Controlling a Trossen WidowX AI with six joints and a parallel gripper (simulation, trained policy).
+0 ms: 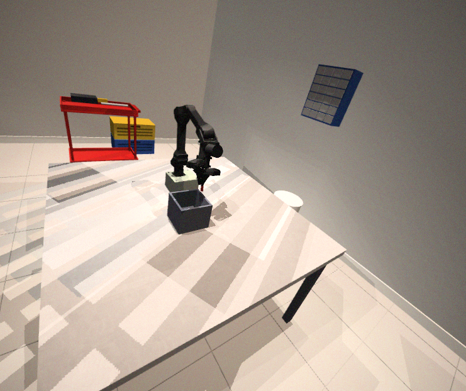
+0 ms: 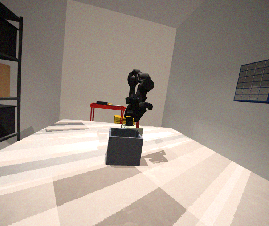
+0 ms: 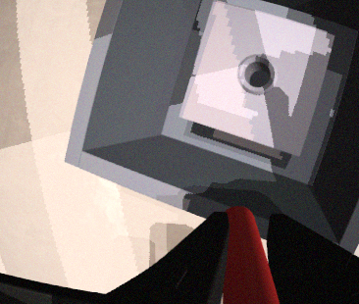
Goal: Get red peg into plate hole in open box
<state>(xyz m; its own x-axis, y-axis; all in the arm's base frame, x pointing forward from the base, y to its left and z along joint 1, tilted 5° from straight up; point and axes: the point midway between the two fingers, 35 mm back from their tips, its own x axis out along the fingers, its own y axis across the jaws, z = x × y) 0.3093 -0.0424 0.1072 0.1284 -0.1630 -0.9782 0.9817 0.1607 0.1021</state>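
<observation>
Now: the plate 2 cm ahead of my gripper tip, 6 cm to the right of it and 15 cm below it. Also, from my gripper tip: red peg (1 cm to the left, 1 cm above).
</observation>
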